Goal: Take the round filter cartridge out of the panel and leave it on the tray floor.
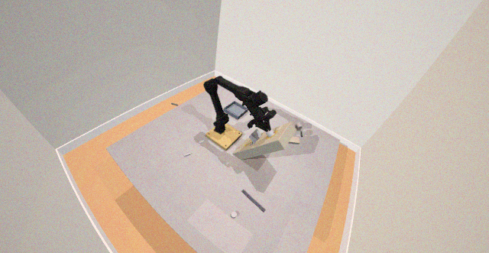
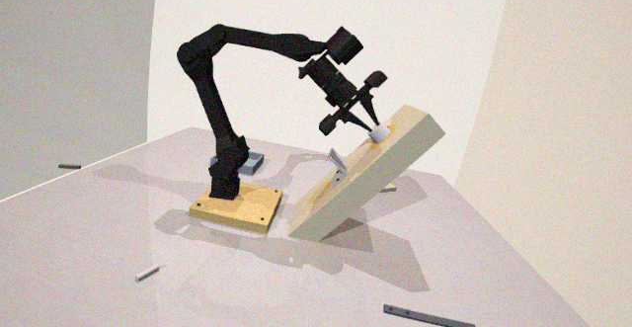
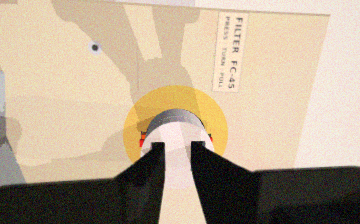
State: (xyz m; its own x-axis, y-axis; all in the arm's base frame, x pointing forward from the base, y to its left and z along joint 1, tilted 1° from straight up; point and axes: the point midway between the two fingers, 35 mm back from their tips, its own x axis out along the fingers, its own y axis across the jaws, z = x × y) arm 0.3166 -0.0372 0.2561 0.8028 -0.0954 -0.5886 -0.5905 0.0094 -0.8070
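Right now the service panel is 10 cm below my gripper tip and 1 cm behind it. From my gripper tip the other things lie so: filter cartridge: 1 cm below, 1 cm ahead; then tray: 37 cm behind, 33 cm to the left, 25 cm below.
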